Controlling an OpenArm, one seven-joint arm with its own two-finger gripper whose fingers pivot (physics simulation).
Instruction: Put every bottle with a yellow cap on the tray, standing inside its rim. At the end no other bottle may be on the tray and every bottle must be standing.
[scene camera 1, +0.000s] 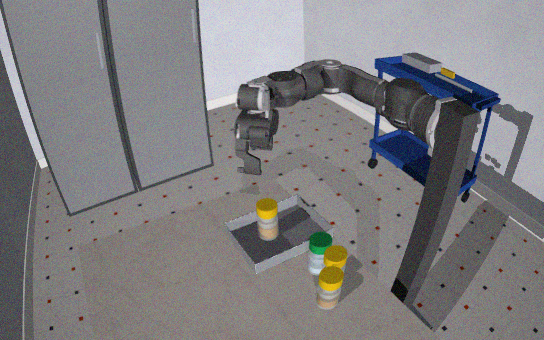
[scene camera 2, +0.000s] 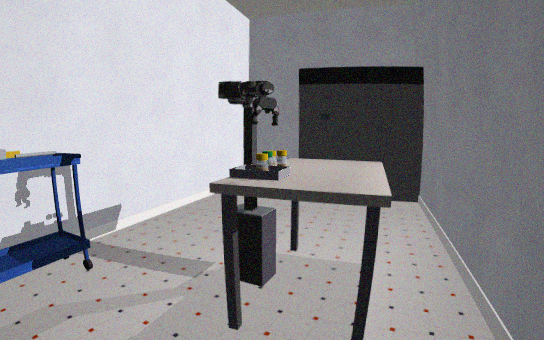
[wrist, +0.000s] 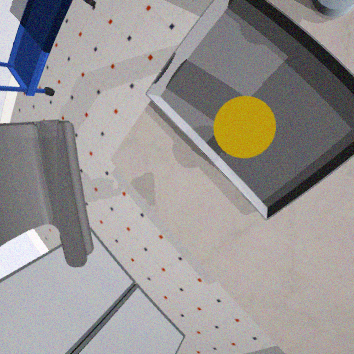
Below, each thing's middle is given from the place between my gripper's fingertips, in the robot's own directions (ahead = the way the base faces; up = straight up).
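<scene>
Grey tray (scene camera 1: 297, 220): 22 cm below my hand, 4 cm behind, 3 cm to the left. Green-capped bottle (scene camera 1: 319, 241): 19 cm below my hand, 18 cm to the left, 8 cm behind.
</scene>
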